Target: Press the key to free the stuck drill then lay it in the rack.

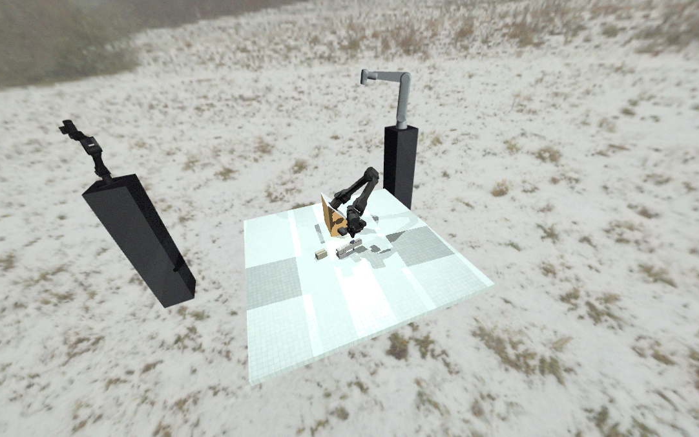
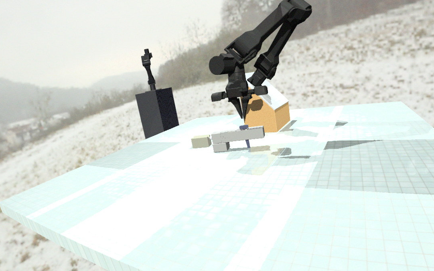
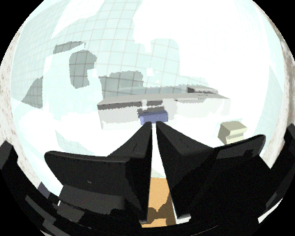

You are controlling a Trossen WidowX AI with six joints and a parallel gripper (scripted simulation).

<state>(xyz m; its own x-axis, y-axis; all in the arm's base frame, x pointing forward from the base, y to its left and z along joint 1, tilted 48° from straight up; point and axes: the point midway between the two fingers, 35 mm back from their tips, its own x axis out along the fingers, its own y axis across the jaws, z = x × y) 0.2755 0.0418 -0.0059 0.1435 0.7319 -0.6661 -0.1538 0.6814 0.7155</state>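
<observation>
Right now the blue key is 60 mm below my gripper tip. The rest, counted from my gripper tip: beige rack 210 mm to the right, 90 mm below, 50 mm behind; then grey housing block 60 mm below, 30 mm to the right; then drill 70 mm to the right, 60 mm below, 10 mm ahead.
</observation>
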